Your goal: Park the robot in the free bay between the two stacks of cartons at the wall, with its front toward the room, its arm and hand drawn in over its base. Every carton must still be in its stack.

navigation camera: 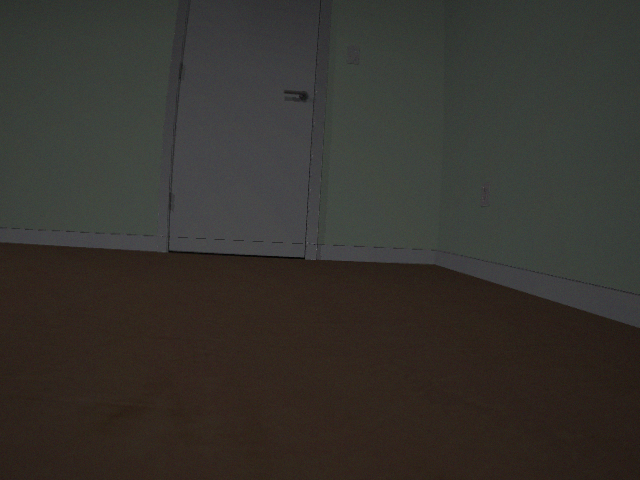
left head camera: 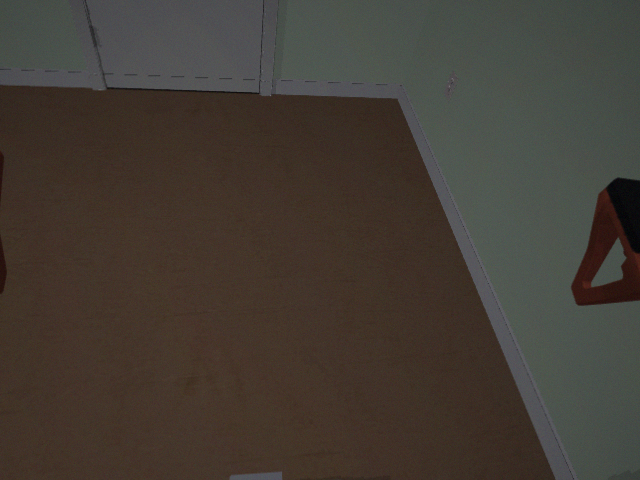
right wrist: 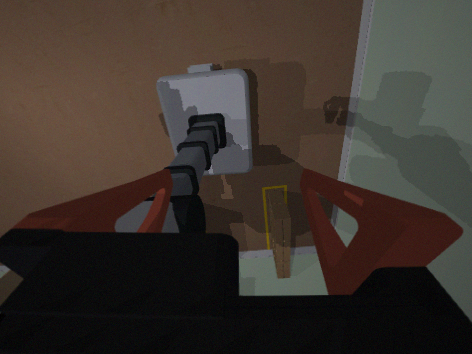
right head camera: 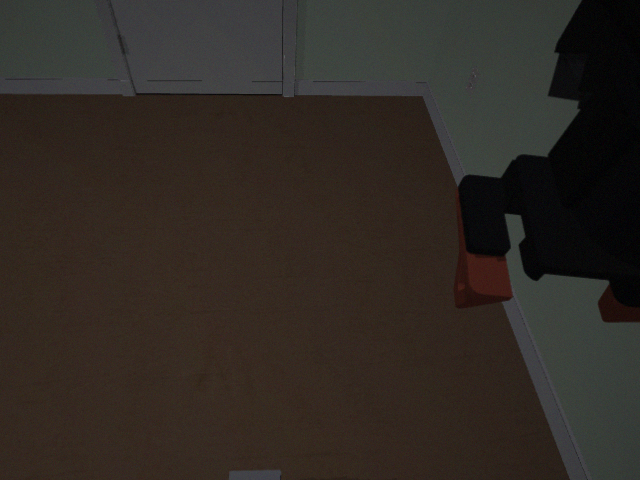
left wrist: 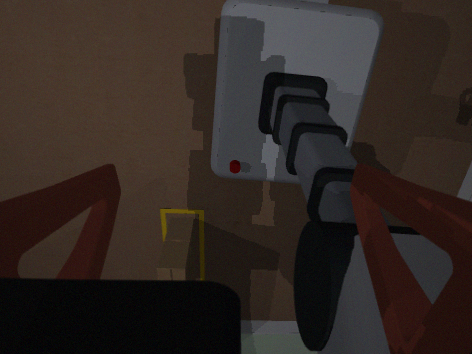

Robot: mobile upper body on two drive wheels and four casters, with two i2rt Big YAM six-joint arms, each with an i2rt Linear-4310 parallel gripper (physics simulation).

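Places are measured from the left arm's base along level axes (x back, y left, z down), in metres.
Pixels of known places: left gripper, between the fingertips: [left wrist: 235, 177]; right gripper, between the fingertips: [left head camera: 639, 301] [right wrist: 236, 176] [right head camera: 530, 305].
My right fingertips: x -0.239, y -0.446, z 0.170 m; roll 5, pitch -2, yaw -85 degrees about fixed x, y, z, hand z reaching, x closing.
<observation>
For each thing: its top centre in the pictures, then the offset to it from my right fingertips. "pt": a spot on its surface instead.
- tan carton stack, centre of its top: [left wrist: 172, 289] dx +1.071, dy +0.609, dz +0.880 m
- yellow floor outline, a spot on its surface: [left wrist: 182, 211] pt dx +0.908, dy +0.615, dz +1.239 m
The white base [left wrist: 300, 45] [right wrist: 230, 90] carries the grey column [left wrist: 315, 130] [right wrist: 192, 155]. A tan carton stack [left wrist: 175, 255] inside a yellow floor outline [left wrist: 182, 211] stands beyond the base's rear edge, at lower left in the left wrist view. Another carton stack [right wrist: 281, 230] with its yellow outline [right wrist: 275, 187] stands beyond that edge at lower right in the right wrist view. Both stacks are partly hidden. Both look upright, apart from the base. My left gripper [left wrist: 235, 177] and right gripper [right wrist: 236, 172] [right head camera: 553, 299] are open and empty. No cartons show in the head or navigation views.
A closed door [left head camera: 175, 41] [right head camera: 201, 41] [navigation camera: 240, 155] is in the far wall ahead. A green side wall [left head camera: 516, 129] [navigation camera: 542, 155] with white skirting [left head camera: 480, 268] [right head camera: 532, 351] runs along the right. Another green wall [left wrist: 270, 345] [right wrist: 255, 280] lies behind the base.
</observation>
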